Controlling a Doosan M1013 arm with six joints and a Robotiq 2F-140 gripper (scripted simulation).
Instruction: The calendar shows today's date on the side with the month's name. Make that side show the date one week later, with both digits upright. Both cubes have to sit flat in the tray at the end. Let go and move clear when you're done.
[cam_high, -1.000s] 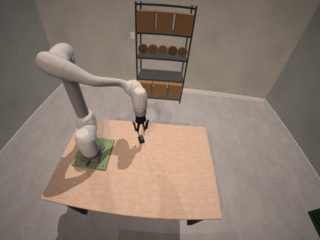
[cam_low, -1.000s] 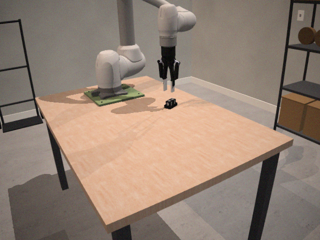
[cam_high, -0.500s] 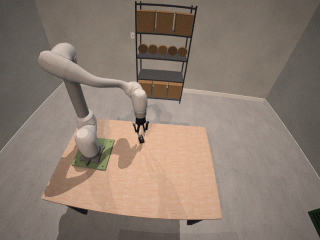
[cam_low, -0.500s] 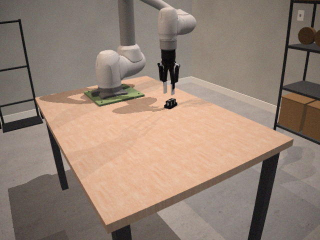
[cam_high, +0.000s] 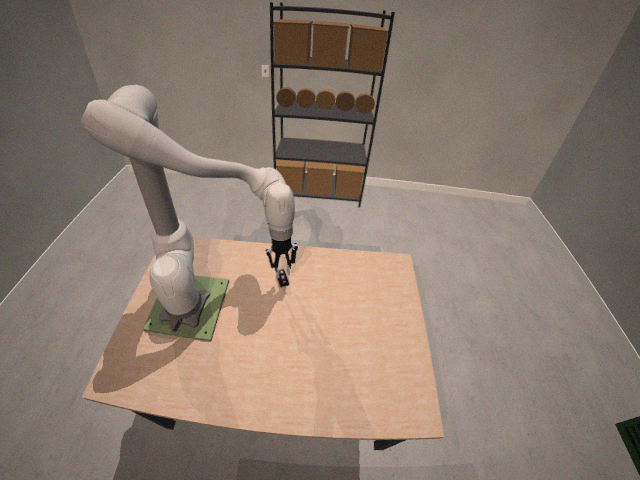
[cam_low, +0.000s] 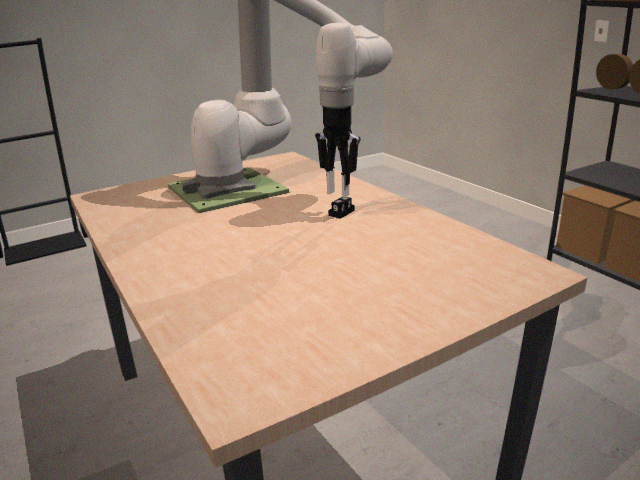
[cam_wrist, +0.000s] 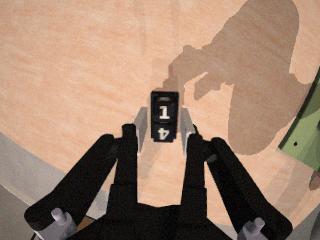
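The black tray lies 1 cm behind my hand, 1 cm to the left of it and 8 cm below it.
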